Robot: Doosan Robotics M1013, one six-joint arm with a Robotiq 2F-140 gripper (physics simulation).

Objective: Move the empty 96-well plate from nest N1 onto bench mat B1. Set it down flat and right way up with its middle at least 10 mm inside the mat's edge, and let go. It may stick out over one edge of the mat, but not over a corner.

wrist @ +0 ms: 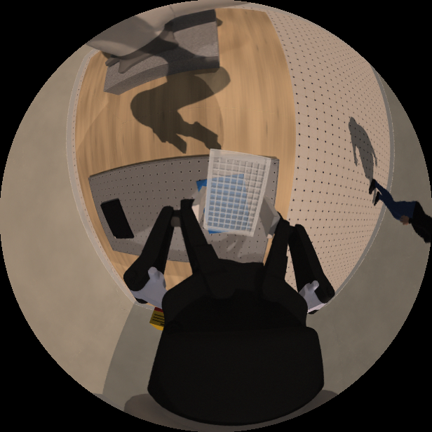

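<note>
My gripper is shut on the clear 96-well plate, one finger pad at each side of it. The plate looks level, with its grid of wells facing the camera. A blue mat lies below the plate on the perforated board. Much of the mat is covered by the plate and shows through it; a strip of it shows past the plate's left side. The plate reaches past the mat's upper and right edges in this view. The height of the plate over the mat is hard to tell. The black nest lies to the left, with no plate on it.
The grey perforated board lies on the wooden bench. A grey block stands at the top. A pegboard panel is at the right, with a person beyond it. A yellow label shows at lower left.
</note>
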